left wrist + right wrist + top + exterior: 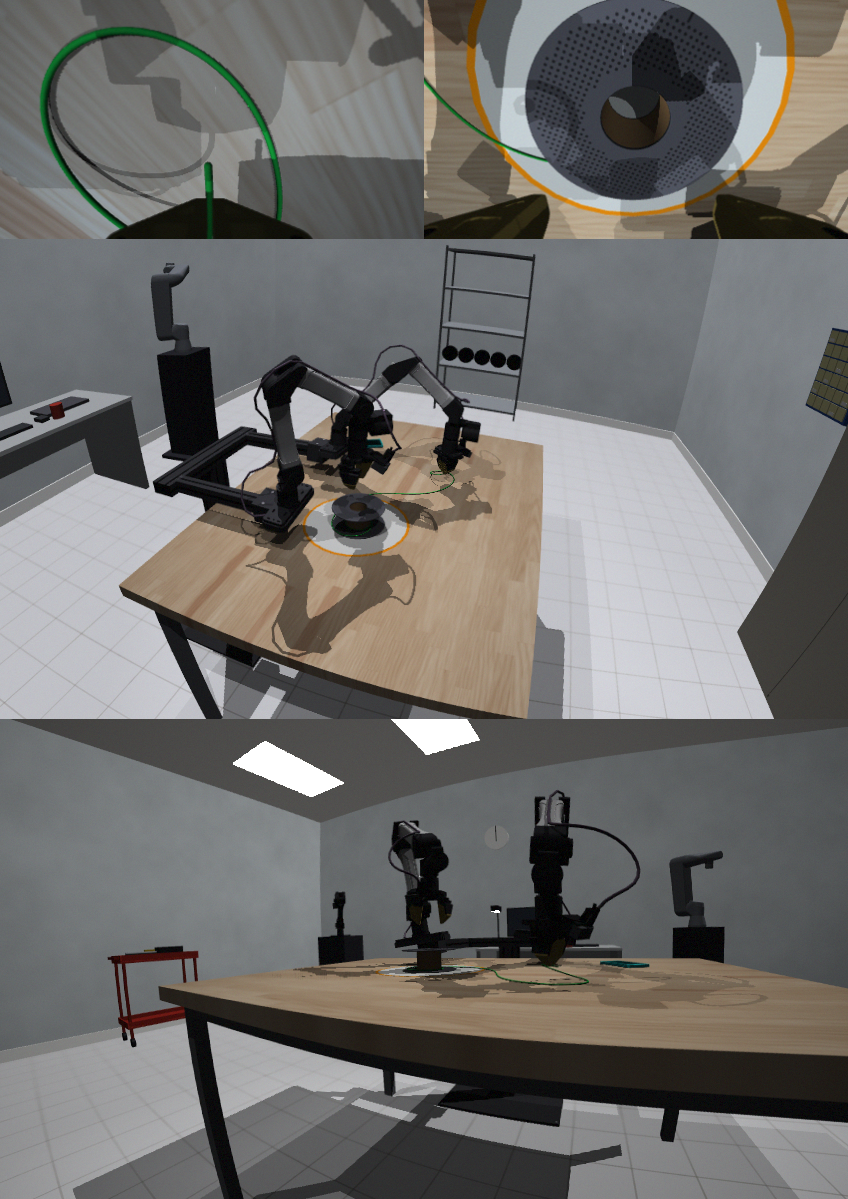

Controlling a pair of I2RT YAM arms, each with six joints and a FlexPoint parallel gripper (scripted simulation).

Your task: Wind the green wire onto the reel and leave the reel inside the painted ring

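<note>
The dark reel is 12 cm below my right hand. From my right hand the other things lie so: flat teal object: 60 cm to the left, 15 cm below, 15 cm behind; then orange painted ring: 15 cm below, 1 cm to the right.
</note>
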